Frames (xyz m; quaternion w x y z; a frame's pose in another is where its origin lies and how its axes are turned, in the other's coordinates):
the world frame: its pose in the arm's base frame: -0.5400 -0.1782 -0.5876 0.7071 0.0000 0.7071 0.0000
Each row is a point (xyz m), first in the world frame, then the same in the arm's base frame.
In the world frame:
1: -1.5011 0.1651 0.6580
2: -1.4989 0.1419 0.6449
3: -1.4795 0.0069 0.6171
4: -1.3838 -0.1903 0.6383
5: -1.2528 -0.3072 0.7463
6: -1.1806 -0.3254 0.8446
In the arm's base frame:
1: 0.1180 -0.0131 0.9135
2: 0.1049 -0.0363 0.9113
3: 0.0771 -0.1713 0.8919
4: 0.0983 -0.3685 0.7962
5: 0.2063 -0.4854 0.6652
6: 0.3046 -0.5036 0.5930

